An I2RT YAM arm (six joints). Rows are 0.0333 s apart.
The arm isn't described. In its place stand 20 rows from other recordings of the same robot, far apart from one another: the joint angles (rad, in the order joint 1, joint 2, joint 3, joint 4, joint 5, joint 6), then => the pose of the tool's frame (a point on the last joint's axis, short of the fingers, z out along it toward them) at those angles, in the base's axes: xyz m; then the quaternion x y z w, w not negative.
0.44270 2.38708 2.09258 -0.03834 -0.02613 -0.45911 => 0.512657 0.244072 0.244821 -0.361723 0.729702 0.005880 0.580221
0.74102 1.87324 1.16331 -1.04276 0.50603 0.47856 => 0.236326 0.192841 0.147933 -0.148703 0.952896 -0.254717 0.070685
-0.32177 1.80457 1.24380 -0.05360 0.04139 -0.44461 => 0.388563 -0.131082 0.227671 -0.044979 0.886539 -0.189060 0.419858
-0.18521 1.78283 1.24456 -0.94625 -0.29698 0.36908 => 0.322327 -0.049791 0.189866 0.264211 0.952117 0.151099 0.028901
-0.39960 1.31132 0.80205 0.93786 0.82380 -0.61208 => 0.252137 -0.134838 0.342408 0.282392 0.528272 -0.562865 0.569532
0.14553 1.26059 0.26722 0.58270 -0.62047 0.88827 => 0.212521 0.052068 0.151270 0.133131 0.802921 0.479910 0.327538
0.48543 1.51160 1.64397 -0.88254 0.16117 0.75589 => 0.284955 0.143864 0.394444 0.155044 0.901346 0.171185 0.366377
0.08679 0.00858 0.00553 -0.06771 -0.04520 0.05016 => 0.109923 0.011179 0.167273 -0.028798 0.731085 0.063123 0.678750
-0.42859 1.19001 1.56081 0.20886 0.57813 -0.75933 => 0.187784 -0.107189 0.560154 0.172310 0.490864 -0.584232 0.622925
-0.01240 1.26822 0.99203 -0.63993 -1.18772 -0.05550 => 0.246960 0.029960 0.287170 -0.196782 0.780721 0.520502 0.284306
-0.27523 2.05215 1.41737 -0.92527 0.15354 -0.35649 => 0.360614 -0.107494 0.141355 0.040087 -0.996234 0.074564 0.018731
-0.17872 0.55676 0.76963 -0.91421 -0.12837 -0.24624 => 0.105291 -0.014389 0.292886 -0.057549 0.903689 -0.031768 0.423113
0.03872 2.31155 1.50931 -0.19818 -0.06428 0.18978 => 0.470290 0.020508 0.081707 0.063358 0.957061 0.062692 0.275844
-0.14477 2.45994 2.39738 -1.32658 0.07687 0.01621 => 0.487505 -0.073836 0.216714 0.083487 0.991640 -0.044010 0.087991
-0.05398 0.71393 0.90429 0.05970 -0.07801 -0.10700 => 0.155699 -0.005634 0.418739 -0.047033 0.611909 -0.039609 0.788534
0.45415 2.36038 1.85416 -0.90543 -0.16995 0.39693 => 0.418017 0.210770 0.125367 -0.035156 0.992639 0.109755 0.037213
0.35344 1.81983 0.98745 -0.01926 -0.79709 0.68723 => 0.328453 0.148321 0.154167 0.008651 0.873383 0.476415 0.100780
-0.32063 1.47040 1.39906 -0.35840 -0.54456 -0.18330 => 0.325776 -0.088754 0.375038 -0.089283 0.818666 0.089503 0.560182
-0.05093 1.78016 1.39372 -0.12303 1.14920 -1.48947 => 0.399560 -0.052892 0.291778 0.270045 -0.725855 0.632257 0.021452
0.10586 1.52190 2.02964 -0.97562 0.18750 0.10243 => 0.288361 0.023967 0.499588 0.047592 0.848104 -0.025077 0.527092
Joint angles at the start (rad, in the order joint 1, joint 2, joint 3, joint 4, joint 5, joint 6):
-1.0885 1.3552 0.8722 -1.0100 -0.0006 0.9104
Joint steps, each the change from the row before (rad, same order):
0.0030 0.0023 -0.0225 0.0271 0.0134 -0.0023
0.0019 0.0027 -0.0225 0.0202 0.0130 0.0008
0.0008 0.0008 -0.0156 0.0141 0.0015 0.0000
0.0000 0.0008 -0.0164 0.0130 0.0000 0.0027
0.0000 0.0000 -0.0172 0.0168 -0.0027 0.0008
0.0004 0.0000 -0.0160 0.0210 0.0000 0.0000
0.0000 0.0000 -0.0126 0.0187 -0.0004 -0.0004
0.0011 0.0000 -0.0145 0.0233 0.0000 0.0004
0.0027 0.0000 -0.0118 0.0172 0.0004 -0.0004
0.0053 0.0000 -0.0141 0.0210 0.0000 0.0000
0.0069 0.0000 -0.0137 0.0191 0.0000 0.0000
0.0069 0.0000 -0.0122 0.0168 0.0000 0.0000
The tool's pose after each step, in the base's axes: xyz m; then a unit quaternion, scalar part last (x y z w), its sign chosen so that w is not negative. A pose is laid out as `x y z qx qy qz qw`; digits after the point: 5 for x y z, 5 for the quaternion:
0.10042 -0.19140 0.19557 0.83919 0.54233 -0.00992 0.03931
0.09962 -0.19001 0.18958 0.83904 0.54262 -0.01612 0.03627
0.09913 -0.18883 0.18565 0.83886 0.54296 -0.01675 0.03506
0.09838 -0.18741 0.18154 0.83964 0.54189 -0.01652 0.03300
0.09777 -0.18606 0.17744 0.83985 0.54161 -0.01515 0.03292
0.09745 -0.18528 0.17369 0.83968 0.54171 -0.01535 0.03541
0.09724 -0.18486 0.17077 0.83949 0.54179 -0.01542 0.03846
0.09726 -0.18440 0.16746 0.83918 0.54194 -0.01576 0.04285
0.09749 -0.18366 0.16476 0.83826 0.54313 -0.01613 0.04554
0.09815 -0.18257 0.16157 0.83670 0.54523 -0.01629 0.04902
0.09901 -0.18117 0.15847 0.83471 0.54801 -0.01632 0.05176
0.09987 -0.17980 0.15573 0.83273 0.55079 -0.01631 0.05411

